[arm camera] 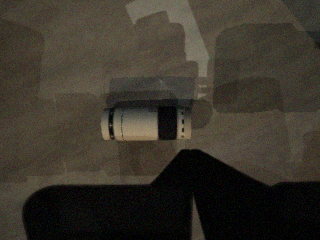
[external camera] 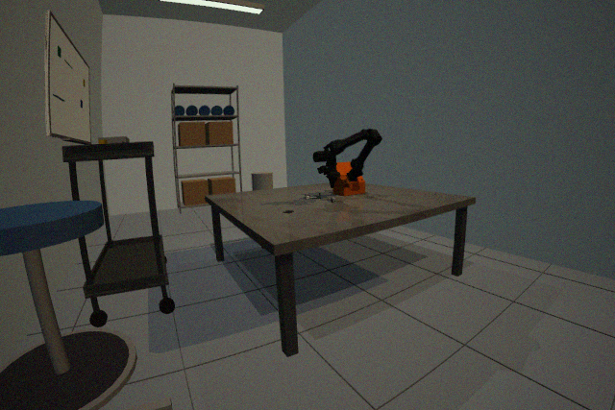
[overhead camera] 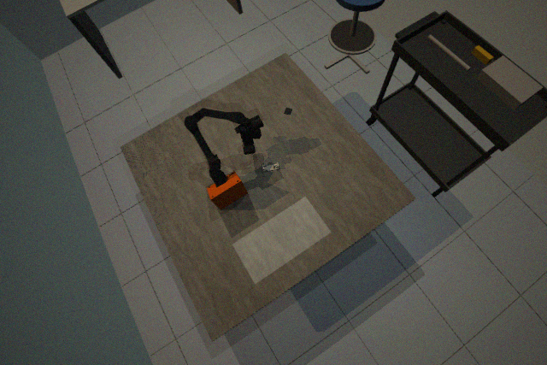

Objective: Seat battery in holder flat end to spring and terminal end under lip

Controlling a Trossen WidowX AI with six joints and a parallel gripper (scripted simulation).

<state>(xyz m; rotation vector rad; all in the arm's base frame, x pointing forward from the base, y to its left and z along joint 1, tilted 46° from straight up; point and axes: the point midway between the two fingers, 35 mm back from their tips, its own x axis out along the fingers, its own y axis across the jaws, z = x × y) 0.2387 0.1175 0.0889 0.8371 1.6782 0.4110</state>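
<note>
The battery lies 60 mm below my gripper tip and 20 mm to the left of it. From my gripper tip the other things lie so: dark block (330 mm ahead, 130 mm to the left, 70 mm below).
</note>
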